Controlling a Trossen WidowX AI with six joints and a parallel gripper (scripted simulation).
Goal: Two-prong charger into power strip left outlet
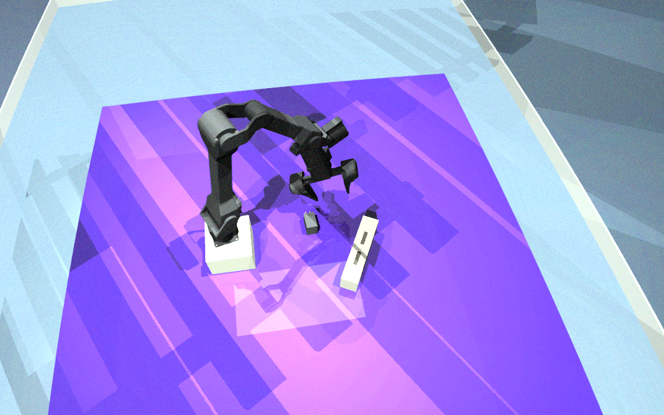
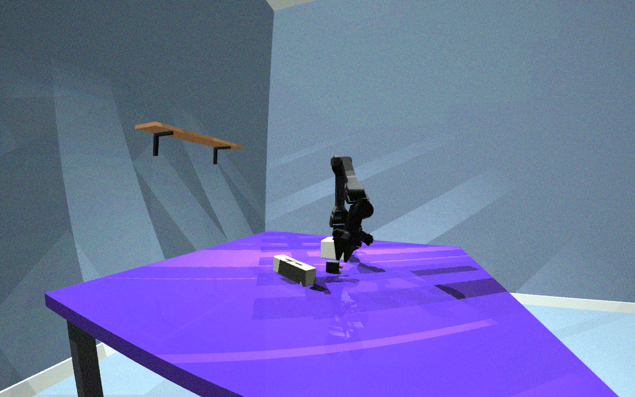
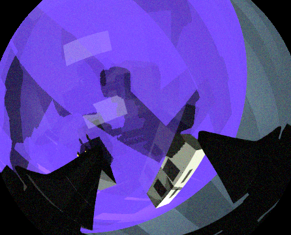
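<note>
Right now the dark charger is 80 mm behind my gripper tip, 50 mm below it and 20 mm to the right of it.
</note>
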